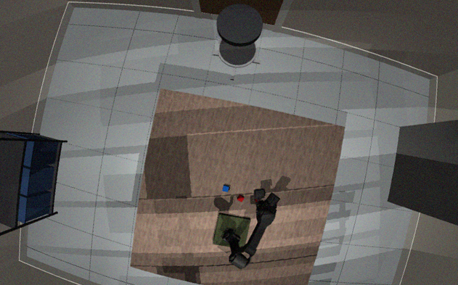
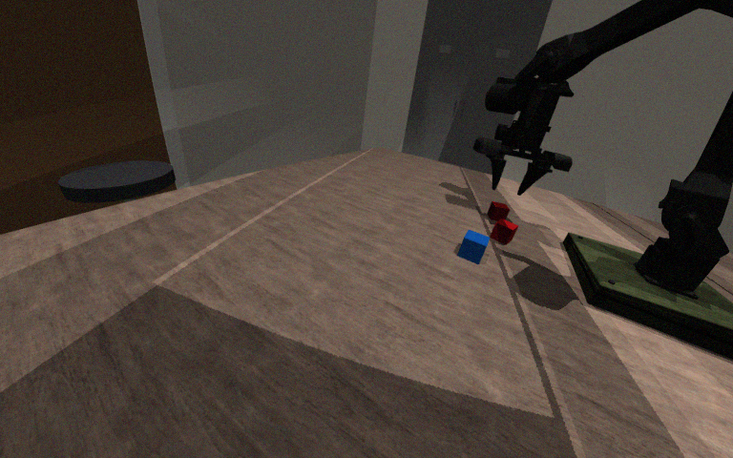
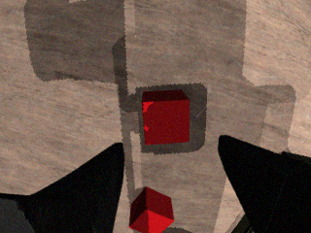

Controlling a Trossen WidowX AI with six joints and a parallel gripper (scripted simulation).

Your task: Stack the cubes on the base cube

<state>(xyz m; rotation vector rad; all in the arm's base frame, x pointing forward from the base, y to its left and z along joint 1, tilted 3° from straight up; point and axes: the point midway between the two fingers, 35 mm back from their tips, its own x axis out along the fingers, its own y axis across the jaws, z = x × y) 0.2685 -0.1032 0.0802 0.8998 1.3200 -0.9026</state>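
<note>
Right now the blue cube is 10 mm ahead of my gripper tip, 220 mm to the left of it and 50 mm below it.
</note>
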